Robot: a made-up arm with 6 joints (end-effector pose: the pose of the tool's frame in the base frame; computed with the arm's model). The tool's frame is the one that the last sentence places.
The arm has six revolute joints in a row. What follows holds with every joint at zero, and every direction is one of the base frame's. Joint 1 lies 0.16 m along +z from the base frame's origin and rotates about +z. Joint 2 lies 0.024 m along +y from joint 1 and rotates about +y. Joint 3 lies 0.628 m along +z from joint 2 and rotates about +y. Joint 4 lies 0.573 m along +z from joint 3 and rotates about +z. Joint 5 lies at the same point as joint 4 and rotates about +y. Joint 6 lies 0.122 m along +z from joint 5 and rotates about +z. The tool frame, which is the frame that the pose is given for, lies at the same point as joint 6; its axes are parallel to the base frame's.
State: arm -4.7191 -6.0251 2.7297 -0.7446 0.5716 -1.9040
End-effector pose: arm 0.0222 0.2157 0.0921 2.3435 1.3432 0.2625
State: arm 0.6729 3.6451 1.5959 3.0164 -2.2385 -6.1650
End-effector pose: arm -0.5429 -0.4173 -0.0571 -1.4643 -0.2465 -1.9942
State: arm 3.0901 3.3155 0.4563 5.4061 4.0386 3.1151
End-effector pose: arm 0.3468 -0.1153 -0.8959 0.1096 -1.4127 0.8904
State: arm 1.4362 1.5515 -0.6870 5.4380 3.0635 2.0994
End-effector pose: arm 0.1142 0.9688 0.4603 1.6865 1.8439 -0.8334
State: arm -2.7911 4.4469 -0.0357 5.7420 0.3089 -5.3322
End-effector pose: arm 1.1979 0.4327 -0.1789 -1.8921 -0.0677 -1.6302
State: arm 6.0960 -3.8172 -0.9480 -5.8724 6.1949 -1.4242
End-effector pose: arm 1.0705 -0.1827 -0.2835 -0.5820 1.4012 -1.0030
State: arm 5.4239 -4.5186 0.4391 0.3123 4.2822 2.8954
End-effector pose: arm 0.7104 -0.8394 -0.1847 0.1280 -0.3688 1.8560
